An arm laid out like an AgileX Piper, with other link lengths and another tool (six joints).
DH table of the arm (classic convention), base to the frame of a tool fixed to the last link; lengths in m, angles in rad. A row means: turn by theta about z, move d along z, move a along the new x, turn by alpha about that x. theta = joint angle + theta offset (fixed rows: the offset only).
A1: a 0; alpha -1.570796; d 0.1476; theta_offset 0
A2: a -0.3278; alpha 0; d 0; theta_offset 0.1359
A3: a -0.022; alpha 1.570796; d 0; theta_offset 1.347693
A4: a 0; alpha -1.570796; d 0.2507; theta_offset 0
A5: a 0; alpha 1.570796; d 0; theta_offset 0
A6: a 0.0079; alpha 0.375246; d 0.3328; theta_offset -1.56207
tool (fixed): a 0; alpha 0; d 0.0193; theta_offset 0
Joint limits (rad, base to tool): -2.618..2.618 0..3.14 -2.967..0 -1.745..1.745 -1.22..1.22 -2.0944..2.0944
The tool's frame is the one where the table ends.
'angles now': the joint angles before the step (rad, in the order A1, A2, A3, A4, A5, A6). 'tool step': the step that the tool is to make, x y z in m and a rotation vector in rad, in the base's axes. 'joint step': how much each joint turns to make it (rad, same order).
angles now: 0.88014, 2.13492, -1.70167, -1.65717, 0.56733, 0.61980
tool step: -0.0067, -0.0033, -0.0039, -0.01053, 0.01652, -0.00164
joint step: 0.00681, -0.01853, 0.02388, 0.02993, 0.00490, -0.02532
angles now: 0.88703, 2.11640, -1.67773, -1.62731, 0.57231, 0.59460
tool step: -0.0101, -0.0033, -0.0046, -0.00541, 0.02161, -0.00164
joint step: 0.01146, -0.02520, 0.03408, 0.03131, 0.00722, -0.01688
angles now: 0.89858, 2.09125, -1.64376, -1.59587, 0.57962, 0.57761
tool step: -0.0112, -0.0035, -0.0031, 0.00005, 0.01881, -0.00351
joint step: 0.01428, -0.02754, 0.03760, 0.02272, 0.01129, -0.00301
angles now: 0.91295, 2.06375, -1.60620, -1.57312, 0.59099, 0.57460
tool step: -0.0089, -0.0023, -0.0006, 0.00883, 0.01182, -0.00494
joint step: 0.01300, -0.02145, 0.02867, 0.00982, 0.01129, 0.01266
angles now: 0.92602, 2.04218, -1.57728, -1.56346, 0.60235, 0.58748
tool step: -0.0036, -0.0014, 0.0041, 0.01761, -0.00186, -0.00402
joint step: 0.00530, -0.01375, 0.01706, -0.01492, 0.00531, 0.03257
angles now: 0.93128, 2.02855, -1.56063, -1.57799, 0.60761, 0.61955
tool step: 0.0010, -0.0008, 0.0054, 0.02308, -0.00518, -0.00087
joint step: -0.00461, -0.00710, 0.00664, -0.02320, -0.00667, 0.03741
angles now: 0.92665, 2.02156, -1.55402, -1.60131, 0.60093, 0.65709
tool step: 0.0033, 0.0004, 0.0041, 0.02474, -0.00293, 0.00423
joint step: -0.01114, -0.00192, 0.00088, -0.02555, -0.01806, 0.03806
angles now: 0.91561, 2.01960, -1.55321, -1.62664, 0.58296, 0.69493
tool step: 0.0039, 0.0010, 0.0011, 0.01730, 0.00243, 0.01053
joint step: -0.01551, 0.00041, -0.00081, -0.01923, -0.02801, 0.02524
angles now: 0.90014, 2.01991, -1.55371, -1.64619, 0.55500, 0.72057
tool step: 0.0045, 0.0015, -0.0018, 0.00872, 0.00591, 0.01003
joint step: -0.01499, 0.00668, -0.00806, -0.00622, -0.02676, 0.00739
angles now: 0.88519, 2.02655, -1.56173, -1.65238, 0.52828, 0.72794
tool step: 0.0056, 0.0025, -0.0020, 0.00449, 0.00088, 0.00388
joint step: -0.00978, 0.01606, -0.01912, -0.00349, -0.01397, 0.00203
